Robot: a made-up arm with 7 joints.
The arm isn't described. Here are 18 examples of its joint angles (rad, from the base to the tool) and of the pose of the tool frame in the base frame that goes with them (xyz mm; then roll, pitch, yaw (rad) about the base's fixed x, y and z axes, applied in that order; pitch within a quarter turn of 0, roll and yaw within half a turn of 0).
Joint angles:
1: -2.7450 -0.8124 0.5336 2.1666 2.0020 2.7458 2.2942
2: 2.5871 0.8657 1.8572 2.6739 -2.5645 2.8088 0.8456
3: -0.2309 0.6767 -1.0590 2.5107 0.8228 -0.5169 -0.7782
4: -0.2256 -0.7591 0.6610 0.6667 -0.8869 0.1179 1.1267
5: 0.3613 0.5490 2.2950 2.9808 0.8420 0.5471 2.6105
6: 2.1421 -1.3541 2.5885 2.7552 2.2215 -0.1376 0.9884
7: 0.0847 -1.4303 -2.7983 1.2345 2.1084 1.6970 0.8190
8: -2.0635 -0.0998 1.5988 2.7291 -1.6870 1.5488 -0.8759
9: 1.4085 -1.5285 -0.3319 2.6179 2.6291 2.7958 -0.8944
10: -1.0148 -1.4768 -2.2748 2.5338 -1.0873 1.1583 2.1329
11: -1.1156 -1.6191 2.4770 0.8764 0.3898 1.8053 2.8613
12: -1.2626 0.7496 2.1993 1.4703 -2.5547 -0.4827 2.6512
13: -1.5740 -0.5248 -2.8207 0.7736 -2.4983 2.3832 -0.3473
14: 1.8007 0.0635 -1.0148 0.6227 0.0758 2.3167 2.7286
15: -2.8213 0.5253 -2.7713 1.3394 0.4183 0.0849 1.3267
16: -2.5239 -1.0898 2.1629 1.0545 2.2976 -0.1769 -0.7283
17: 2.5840 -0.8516 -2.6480 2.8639 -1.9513 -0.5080 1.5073
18: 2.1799 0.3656 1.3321 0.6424 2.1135 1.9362 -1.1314
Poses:
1: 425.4 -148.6 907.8 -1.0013 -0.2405 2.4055
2: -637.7 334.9 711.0 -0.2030 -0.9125 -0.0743
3: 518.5 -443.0 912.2 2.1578 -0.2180 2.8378
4: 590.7 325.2 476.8 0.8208 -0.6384 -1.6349
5: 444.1 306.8 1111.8 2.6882 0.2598 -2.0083
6: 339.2 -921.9 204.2 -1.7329 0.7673 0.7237
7: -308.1 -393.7 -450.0 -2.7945 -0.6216 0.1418
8: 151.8 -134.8 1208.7 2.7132 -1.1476 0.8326
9: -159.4 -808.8 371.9 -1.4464 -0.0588 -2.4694
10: -707.6 744.0 -66.1 -0.4671 -0.1066 -0.7046
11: 386.5 22.0 -229.9 1.2989 0.4201 2.5271
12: 486.4 355.0 747.4 1.0354 0.2709 -0.4808
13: -102.7 680.8 -59.6 -3.0310 0.3499 2.3756
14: 317.0 248.5 -2.5 1.3859 -0.6760 1.8296
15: 452.6 408.8 874.9 0.8139 1.1884 -1.0908
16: 496.9 -410.7 -85.6 0.4025 -0.3551 -3.0493
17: 740.4 -239.4 766.8 1.5940 -0.4452 -1.9607
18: -517.5 -355.8 116.2 2.2295 0.8418 -2.1060
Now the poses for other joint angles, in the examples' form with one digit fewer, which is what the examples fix.
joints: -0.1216 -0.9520 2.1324 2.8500 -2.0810 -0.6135 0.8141
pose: -833 219 593 -2.165 -0.640 -1.659
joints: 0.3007 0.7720 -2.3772 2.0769 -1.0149 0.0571 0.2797
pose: 379 -328 1091 2.763 -0.356 1.224
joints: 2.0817 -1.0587 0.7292 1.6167 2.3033 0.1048 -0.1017
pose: -408 -240 964 1.742 0.789 2.184
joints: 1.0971 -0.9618 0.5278 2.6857 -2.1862 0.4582 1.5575
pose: -439 -542 991 3.101 0.681 -0.646
